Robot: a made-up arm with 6 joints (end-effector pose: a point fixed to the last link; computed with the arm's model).
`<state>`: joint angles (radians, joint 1 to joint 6).
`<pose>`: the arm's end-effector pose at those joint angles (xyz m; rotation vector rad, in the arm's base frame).
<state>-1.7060 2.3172 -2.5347 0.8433 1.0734 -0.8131</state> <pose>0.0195 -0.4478 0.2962 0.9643 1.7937 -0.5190</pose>
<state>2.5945 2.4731 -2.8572 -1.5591 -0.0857 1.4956</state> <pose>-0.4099 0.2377 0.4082 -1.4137 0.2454 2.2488</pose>
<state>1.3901 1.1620 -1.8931 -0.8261 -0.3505 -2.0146</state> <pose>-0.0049 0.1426 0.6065 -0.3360 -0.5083 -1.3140</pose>
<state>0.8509 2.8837 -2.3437 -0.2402 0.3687 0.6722</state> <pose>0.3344 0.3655 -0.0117 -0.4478 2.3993 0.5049</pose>
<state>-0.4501 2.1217 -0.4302 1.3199 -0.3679 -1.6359</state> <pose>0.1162 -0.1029 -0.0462 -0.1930 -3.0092 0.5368</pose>
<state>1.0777 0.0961 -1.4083 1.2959 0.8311 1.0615</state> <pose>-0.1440 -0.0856 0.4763 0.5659 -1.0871 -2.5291</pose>
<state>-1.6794 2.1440 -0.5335 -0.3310 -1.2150 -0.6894</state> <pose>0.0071 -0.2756 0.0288 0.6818 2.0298 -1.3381</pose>
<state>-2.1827 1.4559 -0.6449 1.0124 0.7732 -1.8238</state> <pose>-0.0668 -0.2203 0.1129 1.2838 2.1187 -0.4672</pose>
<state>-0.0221 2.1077 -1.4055 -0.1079 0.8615 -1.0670</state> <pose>0.3320 -0.0173 0.0591 -1.6350 2.6331 -0.1887</pose>
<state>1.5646 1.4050 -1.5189 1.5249 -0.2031 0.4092</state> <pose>0.0263 0.3235 0.4245 -0.5763 -1.8026 -2.3185</pose>
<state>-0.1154 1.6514 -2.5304 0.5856 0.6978 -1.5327</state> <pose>0.2639 0.0128 0.5646 -0.8545 0.9514 -0.7998</pose>
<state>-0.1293 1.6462 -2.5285 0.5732 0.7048 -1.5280</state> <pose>0.2627 0.0089 0.5645 -0.8531 0.9640 -0.8184</pose>
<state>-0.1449 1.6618 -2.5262 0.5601 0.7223 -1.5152</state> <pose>0.2708 0.0036 0.5577 -0.8627 1.0057 -0.8189</pose>
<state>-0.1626 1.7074 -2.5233 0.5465 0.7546 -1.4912</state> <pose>0.2912 -0.0040 0.5404 -0.8863 1.0894 -0.7914</pose>
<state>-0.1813 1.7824 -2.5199 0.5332 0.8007 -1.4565</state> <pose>0.3215 -0.0139 0.5112 -0.9194 1.2138 -0.7327</pose>
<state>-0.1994 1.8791 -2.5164 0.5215 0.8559 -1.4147</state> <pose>0.3559 -0.0253 0.4712 -0.9536 1.3663 -0.6460</pose>
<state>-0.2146 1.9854 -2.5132 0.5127 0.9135 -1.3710</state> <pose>0.3876 -0.0362 0.4242 -0.9819 1.5275 -0.5401</pose>
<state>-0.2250 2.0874 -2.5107 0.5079 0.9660 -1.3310</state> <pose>0.4122 -0.0445 0.3770 -1.0010 1.6754 -0.4295</pose>
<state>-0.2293 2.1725 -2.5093 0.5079 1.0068 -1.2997</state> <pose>0.4286 -0.0488 0.3369 -1.0125 1.7908 -0.3302</pose>
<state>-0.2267 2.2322 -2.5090 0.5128 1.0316 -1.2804</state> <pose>0.4383 -0.0487 0.3089 -1.0205 1.8621 -0.2551</pose>
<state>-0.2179 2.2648 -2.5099 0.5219 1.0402 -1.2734</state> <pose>0.4435 -0.0448 0.2945 -1.0285 1.8887 -0.2095</pose>
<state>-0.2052 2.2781 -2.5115 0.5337 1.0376 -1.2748</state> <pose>0.4463 -0.0386 0.2899 -1.0368 1.8847 -0.1853</pose>
